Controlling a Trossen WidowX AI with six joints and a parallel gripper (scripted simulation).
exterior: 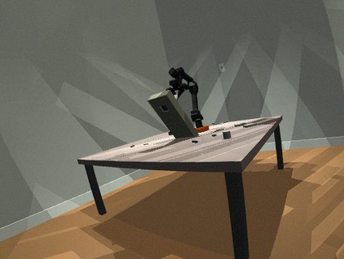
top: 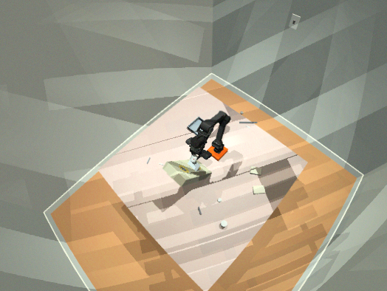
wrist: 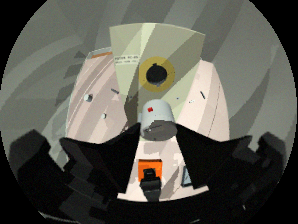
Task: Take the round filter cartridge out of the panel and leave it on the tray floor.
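Now: the blue-grey tray 36 cm behind my gripper tip, 26 cm to the right of it and 30 cm below it. The rest, counted from my gripper tip: round grey filter cartridge right at my gripper tip.
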